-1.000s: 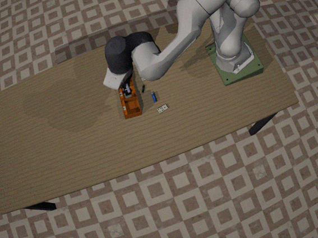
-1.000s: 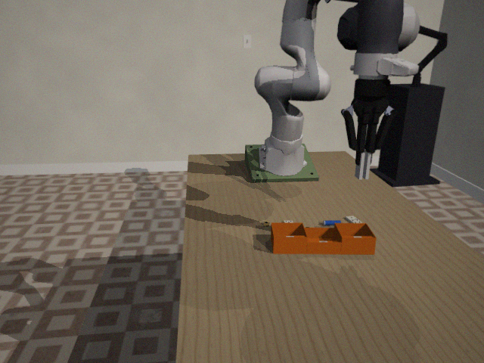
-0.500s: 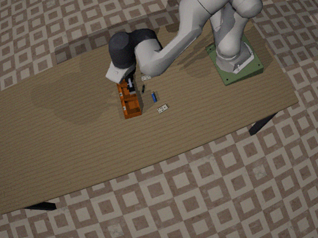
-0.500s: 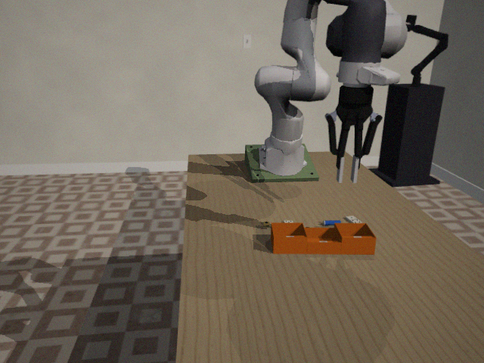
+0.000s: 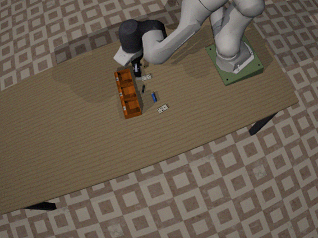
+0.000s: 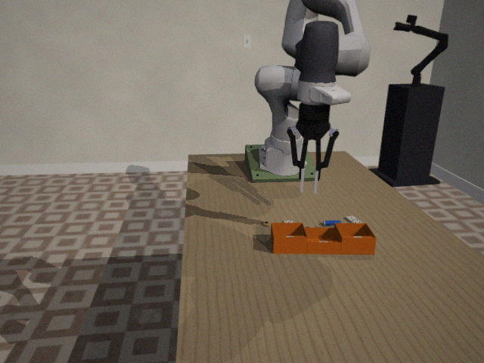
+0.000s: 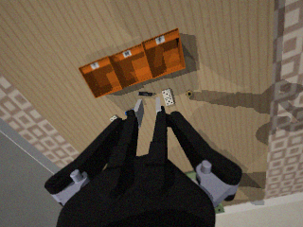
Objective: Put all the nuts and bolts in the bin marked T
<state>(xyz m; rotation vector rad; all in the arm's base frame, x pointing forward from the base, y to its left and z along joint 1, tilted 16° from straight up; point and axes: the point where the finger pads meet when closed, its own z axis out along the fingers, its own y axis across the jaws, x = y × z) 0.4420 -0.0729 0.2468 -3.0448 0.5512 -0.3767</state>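
Right now the brass nut is 70 mm behind my hand, 100 mm to the right of it and 150 mm below it. From my hand the other things lie so: orange bin 80 mm ahead, 10 mm to the left, 130 mm below; blue cylinder 30 mm behind, 90 mm to the left, 150 mm below; dark rod-like piece 20 mm to the left, 150 mm below.
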